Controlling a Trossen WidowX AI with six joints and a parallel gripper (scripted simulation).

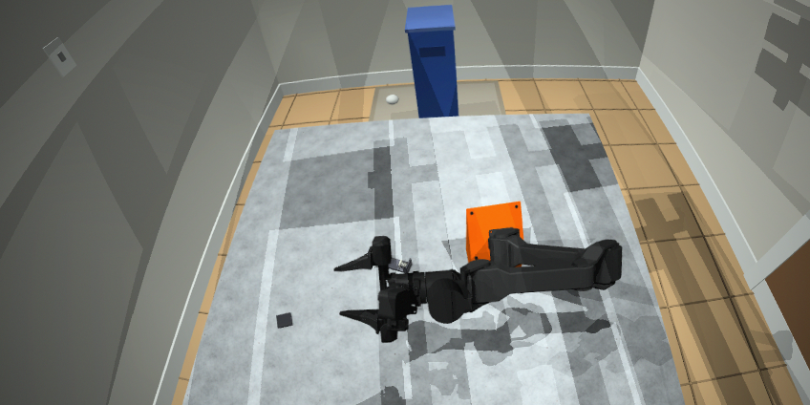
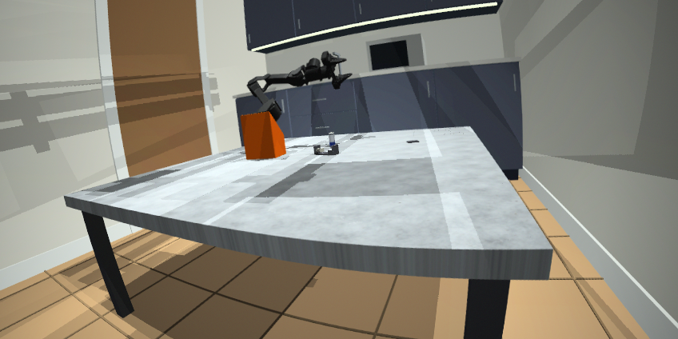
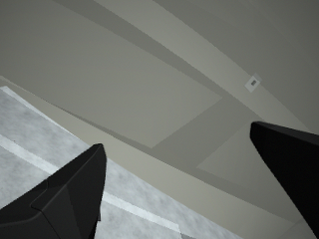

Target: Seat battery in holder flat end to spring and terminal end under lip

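Right now my gripper tip is 310 mm above the battery, 130 mm to the left of it and 80 mm past it.
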